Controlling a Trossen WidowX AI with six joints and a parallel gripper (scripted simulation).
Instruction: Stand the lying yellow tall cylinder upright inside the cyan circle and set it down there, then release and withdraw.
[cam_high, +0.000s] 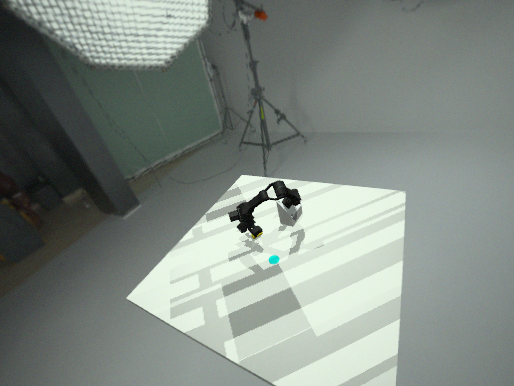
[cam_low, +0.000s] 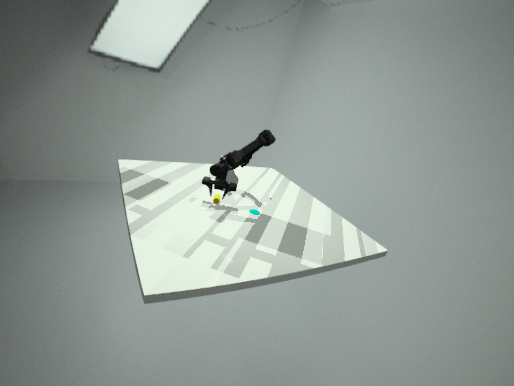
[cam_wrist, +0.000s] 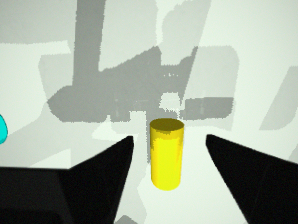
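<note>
My gripper tip is 20 mm past the yellow cylinder, 10 mm to the right of it and 20 mm above it. From my gripper tip the other things lie so: cyan circle: 100 mm ahead, 200 mm to the left, 30 mm below.
</note>
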